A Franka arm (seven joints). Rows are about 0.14 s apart.
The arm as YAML. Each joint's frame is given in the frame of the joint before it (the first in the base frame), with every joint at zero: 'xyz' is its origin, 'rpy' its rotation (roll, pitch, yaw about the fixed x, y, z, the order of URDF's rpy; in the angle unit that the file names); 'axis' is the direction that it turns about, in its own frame. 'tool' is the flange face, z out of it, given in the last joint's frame.
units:
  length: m
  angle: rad
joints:
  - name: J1
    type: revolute
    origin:
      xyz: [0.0, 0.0, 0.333]
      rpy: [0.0, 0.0, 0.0]
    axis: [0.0, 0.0, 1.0]
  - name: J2
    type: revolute
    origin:
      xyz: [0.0, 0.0, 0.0]
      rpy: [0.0, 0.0, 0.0]
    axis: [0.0, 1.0, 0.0]
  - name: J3
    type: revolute
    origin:
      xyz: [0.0, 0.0, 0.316]
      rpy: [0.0, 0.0, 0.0]
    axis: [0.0, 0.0, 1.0]
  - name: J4
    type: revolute
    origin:
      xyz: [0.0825, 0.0, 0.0]
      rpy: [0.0, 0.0, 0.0]
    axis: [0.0, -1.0, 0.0]
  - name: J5
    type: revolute
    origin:
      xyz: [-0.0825, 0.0, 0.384]
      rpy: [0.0, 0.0, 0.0]
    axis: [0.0, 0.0, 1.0]
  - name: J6
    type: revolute
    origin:
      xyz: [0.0, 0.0, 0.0]
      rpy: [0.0, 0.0, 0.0]
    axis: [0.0, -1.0, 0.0]
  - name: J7
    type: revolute
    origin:
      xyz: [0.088, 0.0, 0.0]
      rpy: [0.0, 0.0, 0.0]
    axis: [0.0, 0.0, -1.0]
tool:
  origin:
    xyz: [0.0, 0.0, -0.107]
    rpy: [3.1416, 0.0, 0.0]
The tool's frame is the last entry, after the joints.
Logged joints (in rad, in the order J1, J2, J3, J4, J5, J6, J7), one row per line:
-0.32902 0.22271 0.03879 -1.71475 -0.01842 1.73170 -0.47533
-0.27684 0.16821 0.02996 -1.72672 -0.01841 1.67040 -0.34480
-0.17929 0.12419 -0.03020 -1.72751 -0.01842 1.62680 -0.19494
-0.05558 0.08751 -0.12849 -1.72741 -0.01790 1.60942 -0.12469
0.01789 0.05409 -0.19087 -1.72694 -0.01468 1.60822 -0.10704
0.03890 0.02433 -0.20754 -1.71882 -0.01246 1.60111 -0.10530
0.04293 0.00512 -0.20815 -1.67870 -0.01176 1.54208 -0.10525
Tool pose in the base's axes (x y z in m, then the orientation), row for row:
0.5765 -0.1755 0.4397 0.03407 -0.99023 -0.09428 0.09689
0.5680 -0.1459 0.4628 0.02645 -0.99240 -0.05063 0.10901
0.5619 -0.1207 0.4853 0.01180 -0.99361 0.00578 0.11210
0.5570 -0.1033 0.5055 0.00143 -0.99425 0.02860 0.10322
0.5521 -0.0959 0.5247 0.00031 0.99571 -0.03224 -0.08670
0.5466 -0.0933 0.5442 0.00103 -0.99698 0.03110 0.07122
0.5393 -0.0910 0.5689 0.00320 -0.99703 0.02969 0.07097
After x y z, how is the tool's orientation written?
As a quaternion, w x y z.
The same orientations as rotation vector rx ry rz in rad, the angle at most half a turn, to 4 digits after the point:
-3.0452 -0.2899 0.2980
-3.0663 -0.1564 0.3368
-3.0983 0.0180 0.3496
-3.1207 0.0898 0.3240
3.1275 -0.1013 -0.2723
-3.1300 0.0976 0.2236
-3.1259 0.0931 0.2225

